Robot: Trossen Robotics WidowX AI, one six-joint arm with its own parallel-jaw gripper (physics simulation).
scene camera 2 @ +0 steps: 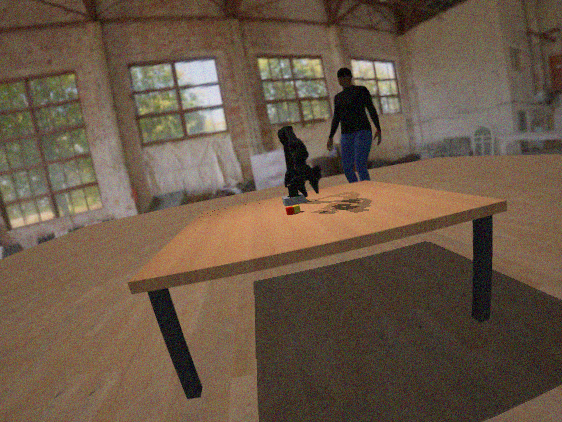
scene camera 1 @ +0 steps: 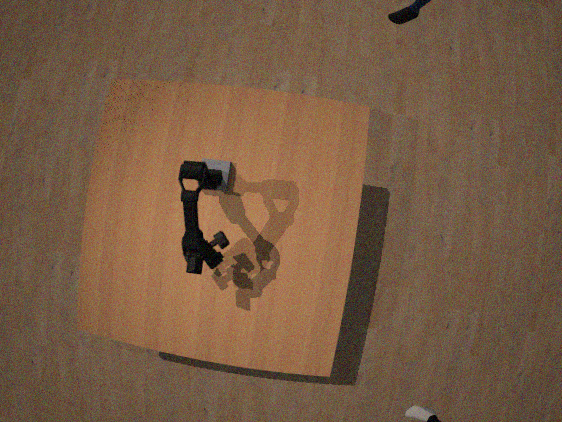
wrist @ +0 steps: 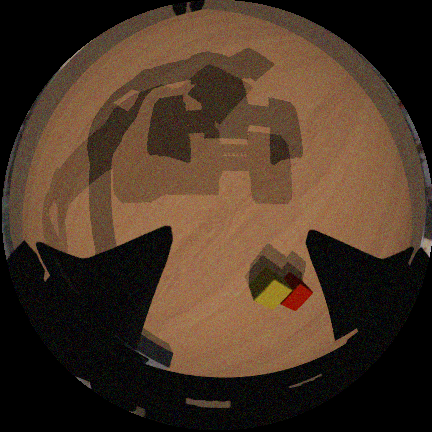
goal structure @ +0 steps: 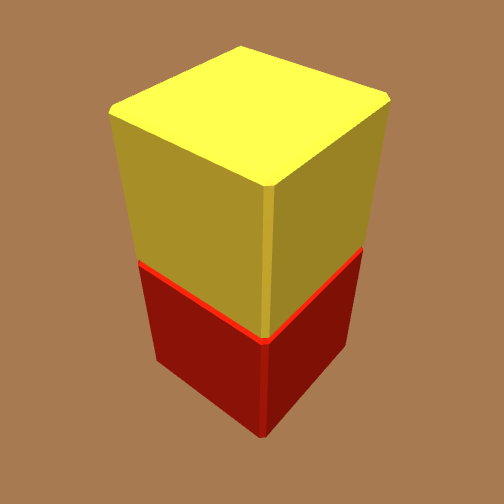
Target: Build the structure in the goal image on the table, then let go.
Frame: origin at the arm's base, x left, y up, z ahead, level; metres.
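Seen in the pictures: gripper, fingertip midpoint: (scene camera 2: 312, 195) (wrist: 243, 235); arm's base, origin of the base link: (scene camera 2: 294, 196) (scene camera 1: 213, 178) (wrist: 130, 353).
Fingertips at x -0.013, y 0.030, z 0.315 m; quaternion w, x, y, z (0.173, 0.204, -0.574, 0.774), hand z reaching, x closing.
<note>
Offsets run from my fingertips to a thing's top centre. Level surfaces: height alone.
A yellow block @(dx -0.080, dy -0.040, dz -0.043 m) (scene camera 2: 296, 209) (wrist: 272, 294) and a red block @(dx -0.115, dy -0.040, dz -0.034 m) (scene camera 2: 290, 211) (wrist: 297, 297) sit side by side on the table @(dy -0.072 m) (scene camera 1: 300, 140) (scene camera 2: 225, 245) (wrist: 350, 190), and appear to touch. Neither block shows in scene camera 1, where the arm covers that area. My gripper (scene camera 2: 311, 193) (wrist: 243, 235) is open and empty, pointing down and raised above the table. In the wrist view both blocks lie toward the right finger, lower than the fingertips in the picture; the red one is nearer that finger.
The grey arm base (scene camera 1: 217, 165) (scene camera 2: 294, 201) (wrist: 156, 352) stands on the table near the blocks. The black arm (scene camera 1: 191, 215) (scene camera 2: 296, 162) is folded over beside it and casts overlapping shadows on the tabletop. A person (scene camera 2: 352, 112) in black stands beyond the table.
</note>
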